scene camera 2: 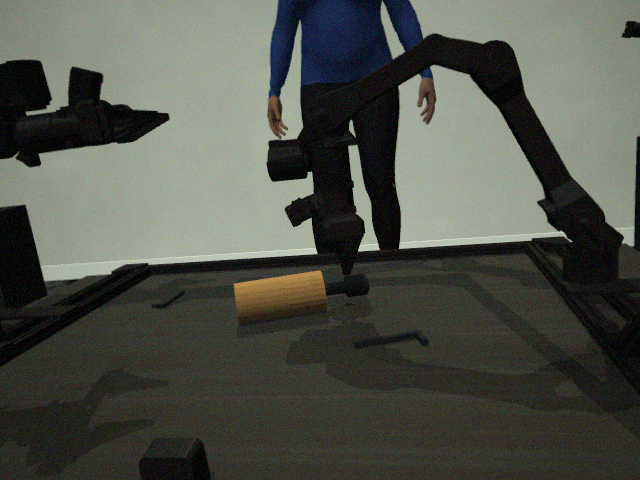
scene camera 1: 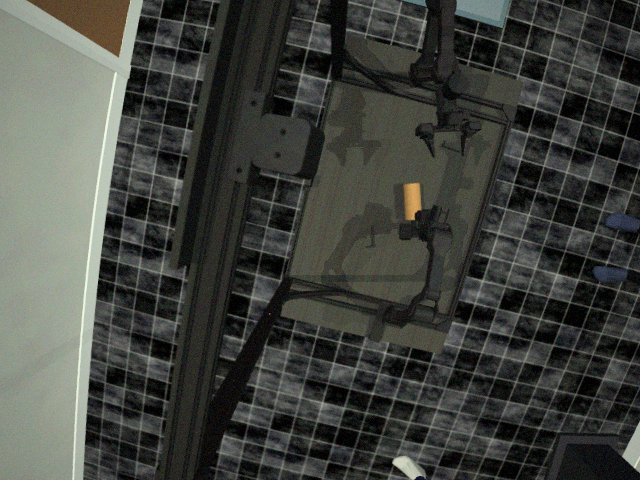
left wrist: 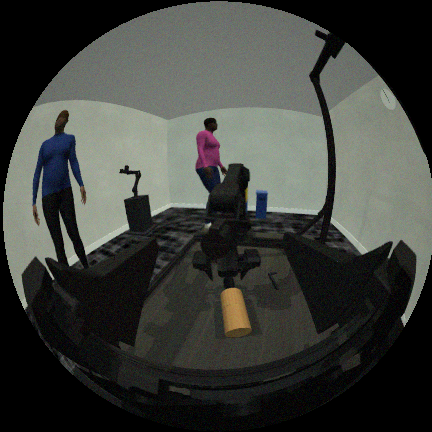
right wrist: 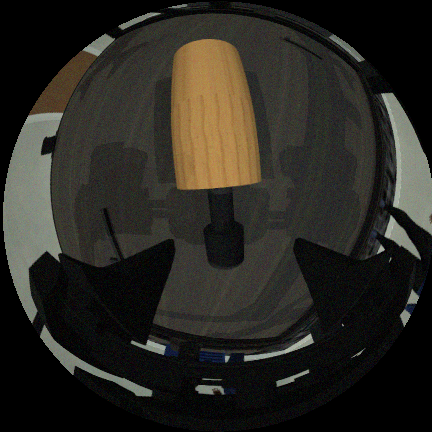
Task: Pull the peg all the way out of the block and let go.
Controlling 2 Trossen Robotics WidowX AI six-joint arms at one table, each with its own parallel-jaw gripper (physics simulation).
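Places are measured from the left arm's base along level axes (x ahead, y left, z up), in metres.
Pixels of known places: left gripper, fingertip midpoint: (scene camera 2: 164, 115) (scene camera 1: 448, 156) (left wrist: 220, 241); right gripper, fingertip midpoint: (scene camera 2: 343, 267) (scene camera 1: 418, 229) (left wrist: 226, 279) (right wrist: 236, 245); left arm's base, origin of the base link: (scene camera 1: 416, 77); right arm's base, origin of the base link: (scene camera 2: 591, 281) (scene camera 1: 390, 312) (left wrist: 241, 238) (right wrist: 190, 343).
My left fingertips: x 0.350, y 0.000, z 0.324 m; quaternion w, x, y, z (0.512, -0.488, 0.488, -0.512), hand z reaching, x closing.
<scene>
For each thing: its top centre in the pictures, then the offset to it from my left fingertips.
- light wooden cylinder, middle of its top: (right wrist: 206, 83) (scene camera 2: 277, 277) (left wrist: 234, 305) (scene camera 1: 414, 201) dz -0.277, dx +0.142, dy -0.038 m
- black peg, middle of its top: (right wrist: 219, 203) (scene camera 2: 329, 279) (left wrist: 230, 287) dz -0.293, dx +0.227, dy -0.035 m
- dark hex key, middle of its top: (scene camera 2: 390, 340) (right wrist: 105, 238) (left wrist: 275, 279) dz -0.335, dx +0.281, dy -0.216 m
- thin dark tool, middle of its top: (scene camera 2: 168, 297) dz -0.337, dx -0.075, dy +0.141 m
The block, a light wooden cylinder (scene camera 1: 412, 200) (scene camera 2: 280, 297) (left wrist: 235, 312) (right wrist: 215, 115), lies on its side on the table. The black peg (scene camera 2: 356, 285) (right wrist: 223, 245) sticks out of one end, with a thin shaft and a thicker head; in scene camera 1 the right arm hides it. My right gripper (scene camera 2: 347, 271) (right wrist: 236, 245) points down, open and empty, its tips just above the peg's head, one finger on each side in the right wrist view. My left gripper (scene camera 1: 448, 153) (scene camera 2: 166, 117) is open and empty, raised well away from the block.
A dark hex key (scene camera 2: 391, 339) (left wrist: 273, 280) (right wrist: 113, 233) lies near the peg. Another thin dark tool (scene camera 2: 169, 299) (right wrist: 303, 48) lies beyond the block's other end. A dark frame rail (scene camera 2: 222, 264) runs along the table's edge. A person in blue (scene camera 2: 343, 41) stands behind it.
</scene>
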